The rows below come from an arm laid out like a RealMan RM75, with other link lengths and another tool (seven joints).
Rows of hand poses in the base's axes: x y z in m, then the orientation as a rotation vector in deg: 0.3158, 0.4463, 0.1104, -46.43, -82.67, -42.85; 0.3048, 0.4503, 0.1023, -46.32, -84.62, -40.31; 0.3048, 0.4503, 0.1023, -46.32, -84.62, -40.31; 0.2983, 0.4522, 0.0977, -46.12, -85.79, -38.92; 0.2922, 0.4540, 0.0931, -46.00, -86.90, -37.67; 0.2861, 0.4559, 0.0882, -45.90, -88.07, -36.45; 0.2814, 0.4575, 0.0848, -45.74, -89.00, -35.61; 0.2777, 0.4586, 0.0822, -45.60, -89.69, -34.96; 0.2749, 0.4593, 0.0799, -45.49, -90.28, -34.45; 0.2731, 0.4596, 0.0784, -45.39, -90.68, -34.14; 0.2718, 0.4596, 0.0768, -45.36, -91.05, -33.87; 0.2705, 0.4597, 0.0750, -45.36, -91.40, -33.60; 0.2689, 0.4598, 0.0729, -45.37, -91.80, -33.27; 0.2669, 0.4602, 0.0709, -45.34, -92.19, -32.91; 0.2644, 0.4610, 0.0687, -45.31, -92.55, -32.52; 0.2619, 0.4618, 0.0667, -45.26, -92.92, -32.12; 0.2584, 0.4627, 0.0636, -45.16, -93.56, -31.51; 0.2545, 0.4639, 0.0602, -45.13, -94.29, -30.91; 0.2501, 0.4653, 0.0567, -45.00, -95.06, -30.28; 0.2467, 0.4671, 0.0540, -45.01, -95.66, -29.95; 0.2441, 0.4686, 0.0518, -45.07, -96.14, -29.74
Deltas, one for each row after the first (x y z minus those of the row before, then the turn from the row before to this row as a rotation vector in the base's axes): -0.0110, 0.0040, -0.0081, -1.97, -0.48, 1.91; 0.0000, 0.0000, 0.0000, 0.00, 0.00, 0.00; -0.0065, 0.0019, -0.0046, -1.04, -0.38, 1.14; -0.0061, 0.0018, -0.0046, -1.00, -0.40, 0.99; -0.0061, 0.0019, -0.0049, -1.03, -0.47, 0.96; -0.0047, 0.0016, -0.0034, -0.71, -0.44, 0.74; -0.0037, 0.0011, -0.0026, -0.53, -0.32, 0.57; -0.0028, 0.0007, -0.0023, -0.43, -0.29, 0.46; -0.0018, 0.0003, -0.0015, -0.26, -0.22, 0.30; -0.0013, 0.0000, -0.0016, -0.27, -0.21, 0.23; -0.0013, 0.0001, -0.0018, -0.28, -0.19, 0.21; -0.0016, 0.0001, -0.0021, -0.34, -0.21, 0.24; -0.0020, 0.0004, -0.0020, -0.32, -0.19, 0.28; -0.0025, 0.0008, -0.0022, -0.33, -0.15, 0.29; -0.0025, 0.0008, -0.0020, -0.33, -0.16, 0.31; -0.0035, 0.0009, -0.0031, -0.51, -0.31, 0.50; -0.0039, 0.0012, -0.0034, -0.58, -0.39, 0.46; -0.0044, 0.0014, -0.0035, -0.56, -0.42, 0.55; -0.0034, 0.0018, -0.0027, -0.41, -0.39, 0.27; -0.0026, 0.0015, -0.0022, -0.33, -0.34, 0.15
